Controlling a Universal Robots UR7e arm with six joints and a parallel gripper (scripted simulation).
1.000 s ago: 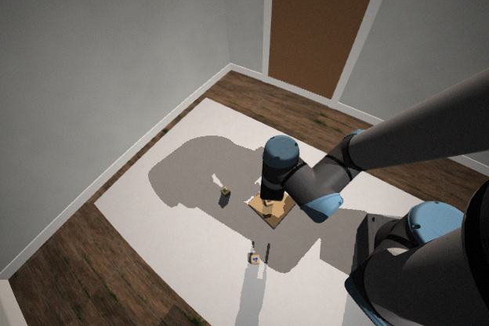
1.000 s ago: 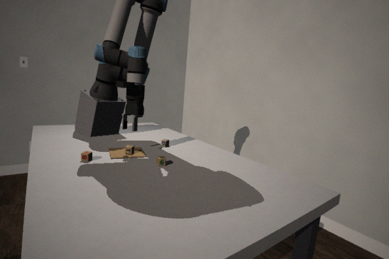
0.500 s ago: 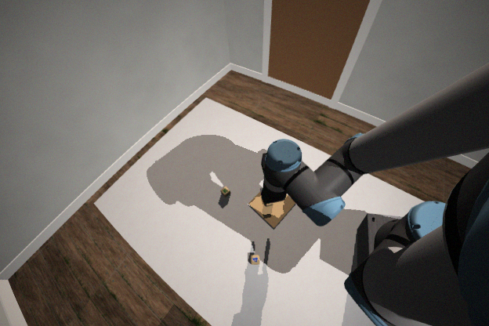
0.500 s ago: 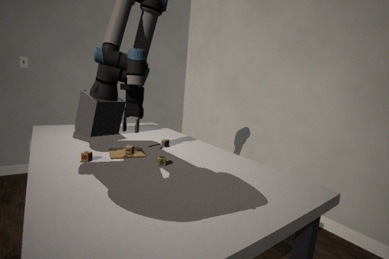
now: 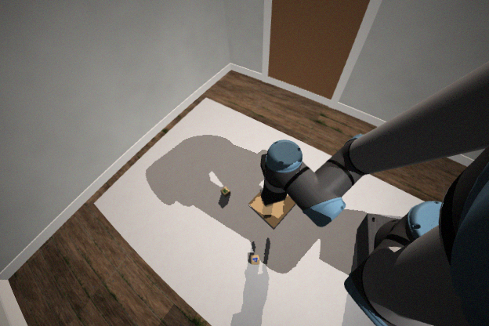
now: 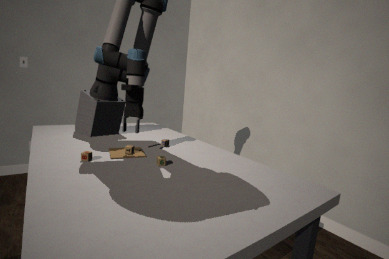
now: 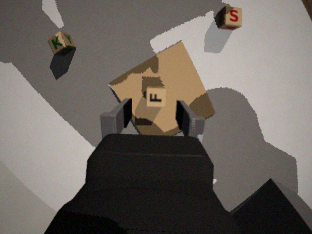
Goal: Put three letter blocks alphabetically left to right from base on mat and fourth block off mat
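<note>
My hand is 11 cm above the tan mat, 1 cm to the left of it and 1 cm past it. Also, from my hand: block: 17 cm to the right, 10 cm below, 4 cm ahead.
</note>
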